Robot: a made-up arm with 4 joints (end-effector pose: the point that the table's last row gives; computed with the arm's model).
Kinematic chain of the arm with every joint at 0, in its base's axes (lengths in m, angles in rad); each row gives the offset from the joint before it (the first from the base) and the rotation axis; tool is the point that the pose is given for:
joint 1: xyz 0 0 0.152 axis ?
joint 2: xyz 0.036 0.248 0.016 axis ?
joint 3: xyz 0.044 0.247 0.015 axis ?
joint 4: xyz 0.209 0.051 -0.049 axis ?
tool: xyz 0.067 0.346 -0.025
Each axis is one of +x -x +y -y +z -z.
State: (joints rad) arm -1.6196 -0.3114 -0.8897 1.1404
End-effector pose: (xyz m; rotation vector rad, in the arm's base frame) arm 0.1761 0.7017 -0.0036 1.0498 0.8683 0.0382
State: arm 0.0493 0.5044 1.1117 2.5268
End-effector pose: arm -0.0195 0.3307 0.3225 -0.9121 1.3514 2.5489
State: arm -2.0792 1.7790 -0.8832 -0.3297
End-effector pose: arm 0.5051 0.5575 0.5250 1.9316 2.3909 0.3767
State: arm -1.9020 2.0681 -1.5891 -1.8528
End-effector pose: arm 0.0954 0.5920 0.6672 0.2790 -2.7572 -0.7669
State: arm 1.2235 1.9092 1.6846 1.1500
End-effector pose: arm 0.1696 0.1665 -0.0037 2.7485 0.7009 -0.4242
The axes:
joint 1: -y
joint 2: +z
joint 3: -x
joint 4: +z

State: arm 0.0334 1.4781 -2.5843 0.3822
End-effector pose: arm 0.0936 0.4286 0.4591 2.3175 1.4129 0.6644
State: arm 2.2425 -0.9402 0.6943 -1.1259
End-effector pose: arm -0.3045 -0.0510 0.7200 1.6387 -1.2639 -1.8530
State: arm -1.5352 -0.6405 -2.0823 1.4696
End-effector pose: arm 0.2041 0.4884 0.0494 0.9414 -0.4608 -0.3136
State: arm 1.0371 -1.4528 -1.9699 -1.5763
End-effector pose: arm 0.1797 -0.3085 0.5411 3.0284 0.0890 -0.2046
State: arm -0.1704 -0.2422 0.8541 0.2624
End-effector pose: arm 0.3068 0.6357 -0.2266 -0.8259 0.3737 0.0896
